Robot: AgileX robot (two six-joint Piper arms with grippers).
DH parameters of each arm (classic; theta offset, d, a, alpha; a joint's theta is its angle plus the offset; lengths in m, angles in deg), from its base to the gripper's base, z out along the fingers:
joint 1: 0 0.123 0 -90
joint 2: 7.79 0 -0.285 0
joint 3: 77.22 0 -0.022 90
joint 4: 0 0.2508 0 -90
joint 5: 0 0 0.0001 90
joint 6: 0 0.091 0 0
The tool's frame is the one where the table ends.
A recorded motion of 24 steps. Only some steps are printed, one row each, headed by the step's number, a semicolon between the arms.
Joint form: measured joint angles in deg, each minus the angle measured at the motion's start. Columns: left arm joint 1, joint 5, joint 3, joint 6, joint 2, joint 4; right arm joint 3, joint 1, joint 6, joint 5, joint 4, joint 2.
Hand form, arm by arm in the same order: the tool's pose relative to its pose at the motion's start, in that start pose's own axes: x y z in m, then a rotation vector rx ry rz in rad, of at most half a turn. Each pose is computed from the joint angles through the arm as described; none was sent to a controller.
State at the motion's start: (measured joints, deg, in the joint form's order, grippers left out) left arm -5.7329 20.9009 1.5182 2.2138 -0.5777 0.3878; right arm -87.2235 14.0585 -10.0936 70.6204 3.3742 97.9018
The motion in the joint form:
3: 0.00 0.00 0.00 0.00 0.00 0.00; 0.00 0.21 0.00 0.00 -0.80 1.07
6: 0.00 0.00 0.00 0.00 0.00 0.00; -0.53 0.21 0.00 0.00 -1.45 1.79
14: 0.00 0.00 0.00 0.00 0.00 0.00; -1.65 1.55 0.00 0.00 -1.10 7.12
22: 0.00 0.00 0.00 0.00 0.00 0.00; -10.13 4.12 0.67 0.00 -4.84 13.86
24: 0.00 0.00 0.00 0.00 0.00 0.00; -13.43 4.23 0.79 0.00 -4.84 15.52
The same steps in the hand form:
3: 0.0000 0.0000 0.0000 0.0000 0.0000 0.0000; -0.0016 -0.0006 0.0072 0.0092 0.0208 -0.0073
6: 0.0000 0.0000 0.0000 0.0000 0.0000 0.0000; -0.0039 -0.0021 0.0098 0.0191 0.0259 -0.0110
14: 0.0000 0.0000 0.0000 0.0000 0.0000 0.0000; -0.0145 0.0039 0.0422 -0.0026 0.0977 -0.0285
22: 0.0000 0.0000 0.0000 0.0000 0.0000 0.0000; -0.0464 0.0118 0.0573 0.0531 0.0764 -0.0857
24: 0.0000 0.0000 0.0000 0.0000 0.0000 0.0000; -0.0571 0.0117 0.0564 0.0564 0.0479 -0.0857

